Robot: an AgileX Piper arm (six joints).
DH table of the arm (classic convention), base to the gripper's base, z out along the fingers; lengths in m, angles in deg. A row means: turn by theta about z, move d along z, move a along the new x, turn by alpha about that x. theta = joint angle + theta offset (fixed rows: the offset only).
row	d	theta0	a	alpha
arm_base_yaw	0.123	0	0	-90
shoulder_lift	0	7.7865	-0.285	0
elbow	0	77.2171	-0.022	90
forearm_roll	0.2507	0	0	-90
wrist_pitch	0	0	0	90
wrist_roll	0.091	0	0	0
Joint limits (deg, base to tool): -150..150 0..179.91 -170..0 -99.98..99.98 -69.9..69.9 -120..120
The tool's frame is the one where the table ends.
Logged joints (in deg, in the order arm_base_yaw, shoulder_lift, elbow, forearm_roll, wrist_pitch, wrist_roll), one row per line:
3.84 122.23 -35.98 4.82 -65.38 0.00
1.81 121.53 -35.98 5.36 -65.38 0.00
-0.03 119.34 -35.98 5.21 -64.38 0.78
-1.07 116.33 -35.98 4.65 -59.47 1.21
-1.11 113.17 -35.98 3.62 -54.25 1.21
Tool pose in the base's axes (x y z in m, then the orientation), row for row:
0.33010 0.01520 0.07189 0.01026 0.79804 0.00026 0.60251
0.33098 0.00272 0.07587 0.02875 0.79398 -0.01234 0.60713
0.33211 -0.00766 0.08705 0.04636 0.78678 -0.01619 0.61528
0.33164 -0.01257 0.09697 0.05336 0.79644 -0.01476 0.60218
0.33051 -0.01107 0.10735 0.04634 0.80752 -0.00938 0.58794
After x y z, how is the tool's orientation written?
As a quaternion, x y z w.
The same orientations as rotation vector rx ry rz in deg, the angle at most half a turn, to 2 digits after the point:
1.36 105.89 0.03
3.81 105.15 -1.63
6.12 103.85 -2.14
7.08 105.69 -1.96
6.19 107.79 -1.25

